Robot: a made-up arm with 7 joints. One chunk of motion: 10 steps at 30 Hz.
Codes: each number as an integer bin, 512 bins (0 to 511) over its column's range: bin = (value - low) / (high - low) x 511, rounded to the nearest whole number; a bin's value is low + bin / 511 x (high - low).
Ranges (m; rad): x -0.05..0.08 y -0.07..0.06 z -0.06..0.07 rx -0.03..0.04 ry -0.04..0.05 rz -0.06..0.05
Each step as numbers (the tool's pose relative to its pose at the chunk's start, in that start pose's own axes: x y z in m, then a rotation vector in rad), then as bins.
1 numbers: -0.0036 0.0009 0.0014 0.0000 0.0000 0.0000
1 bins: 182 279 241 219 227 279
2 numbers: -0.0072 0.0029 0.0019 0.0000 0.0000 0.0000
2 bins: 168 287 243 219 227 279
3 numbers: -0.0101 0.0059 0.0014 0.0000 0.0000 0.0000
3 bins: 157 298 241 219 227 279
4 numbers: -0.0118 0.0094 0.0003 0.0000 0.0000 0.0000
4 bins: 150 312 237 219 227 279
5 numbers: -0.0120 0.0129 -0.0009 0.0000 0.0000 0.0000
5 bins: 149 326 232 219 227 279
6 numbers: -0.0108 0.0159 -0.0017 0.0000 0.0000 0.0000
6 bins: 154 338 229 219 227 279
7 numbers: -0.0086 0.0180 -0.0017 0.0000 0.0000 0.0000
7 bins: 163 346 229 219 227 279
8 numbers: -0.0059 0.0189 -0.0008 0.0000 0.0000 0.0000
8 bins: 173 349 233 219 227 279
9 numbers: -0.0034 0.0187 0.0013 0.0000 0.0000 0.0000
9 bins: 183 349 241 219 227 279
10 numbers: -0.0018 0.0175 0.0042 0.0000 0.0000 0.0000
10 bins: 189 344 252 219 227 279
